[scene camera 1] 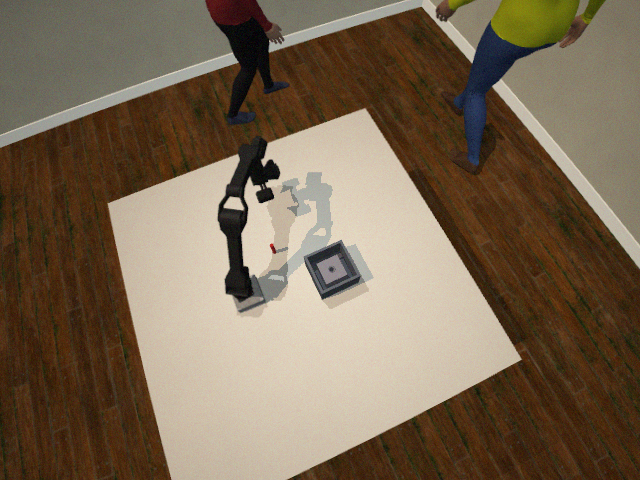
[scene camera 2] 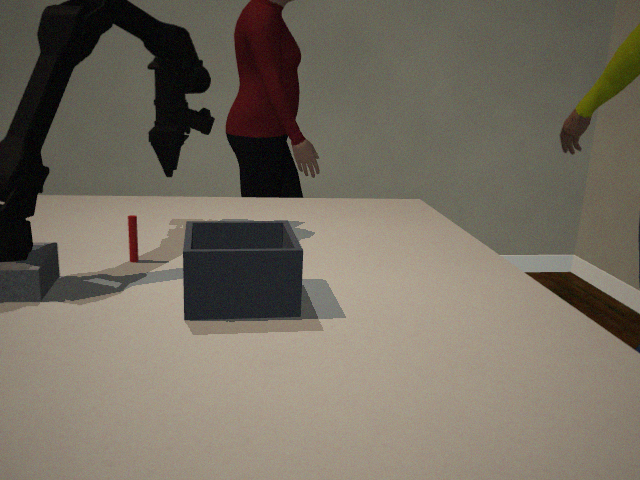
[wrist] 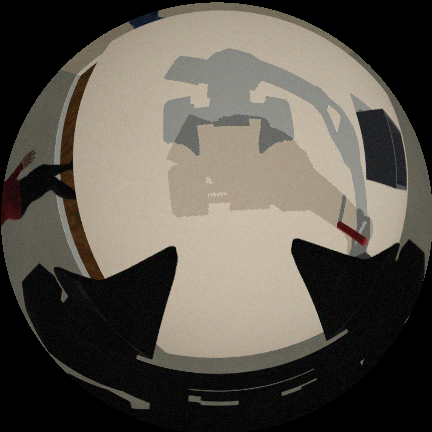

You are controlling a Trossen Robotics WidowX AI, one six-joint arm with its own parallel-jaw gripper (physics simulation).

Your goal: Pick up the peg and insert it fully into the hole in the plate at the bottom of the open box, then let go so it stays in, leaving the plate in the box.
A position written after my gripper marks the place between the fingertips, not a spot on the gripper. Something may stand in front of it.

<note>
I see my gripper point(scene camera 2: 171, 173) and a dark grey box point(scene camera 1: 338, 248).
My gripper is seen too in the wrist view point(wrist: 236, 249).
</note>
